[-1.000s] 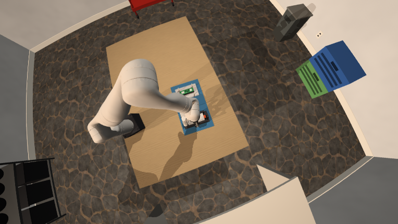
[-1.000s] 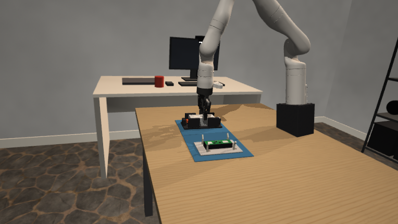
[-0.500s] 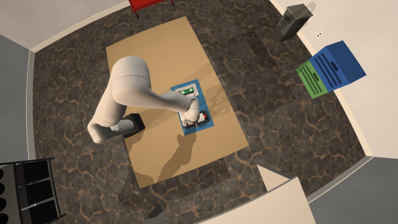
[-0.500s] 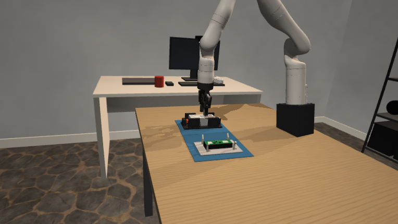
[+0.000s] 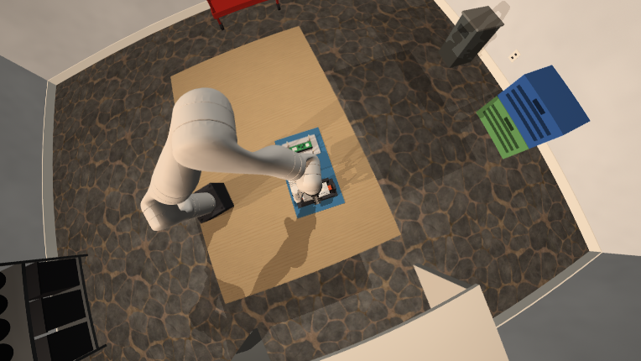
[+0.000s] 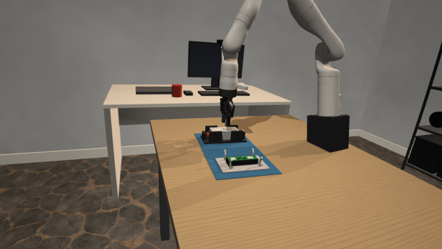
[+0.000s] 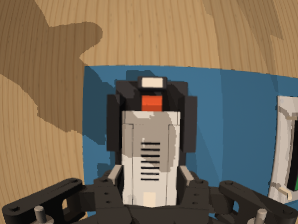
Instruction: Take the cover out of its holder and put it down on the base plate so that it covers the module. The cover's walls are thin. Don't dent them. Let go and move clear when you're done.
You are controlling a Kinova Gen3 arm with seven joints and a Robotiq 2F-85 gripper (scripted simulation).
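Right now my hand is 60 mm above the cover.
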